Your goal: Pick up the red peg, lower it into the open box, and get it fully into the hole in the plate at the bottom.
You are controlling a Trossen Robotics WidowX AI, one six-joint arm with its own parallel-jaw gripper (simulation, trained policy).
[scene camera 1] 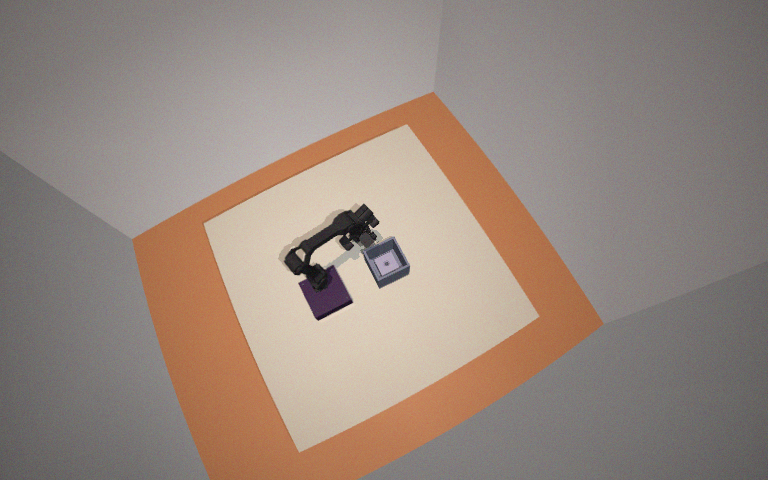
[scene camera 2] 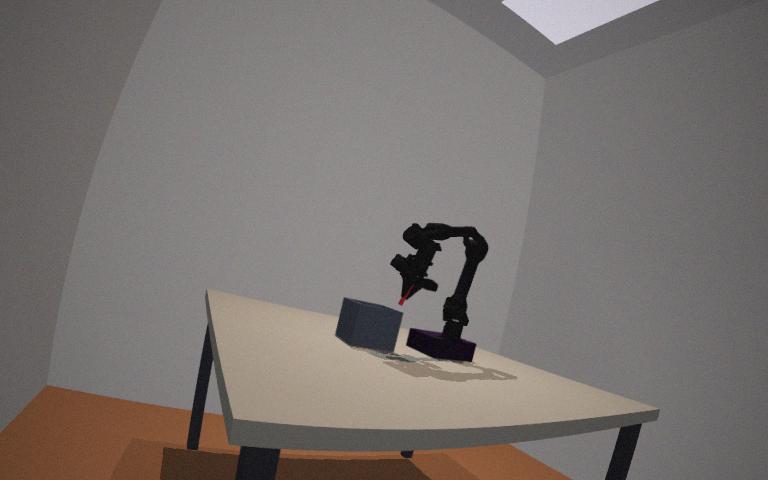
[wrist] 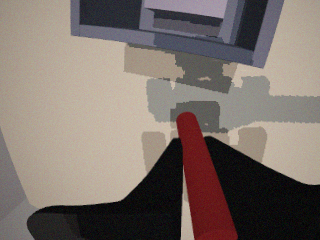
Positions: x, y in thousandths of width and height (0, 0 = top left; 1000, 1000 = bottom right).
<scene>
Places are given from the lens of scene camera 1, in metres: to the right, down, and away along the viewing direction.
grey box (scene camera 1: 510, 511): 0.04, 0.03, 1.83
</scene>
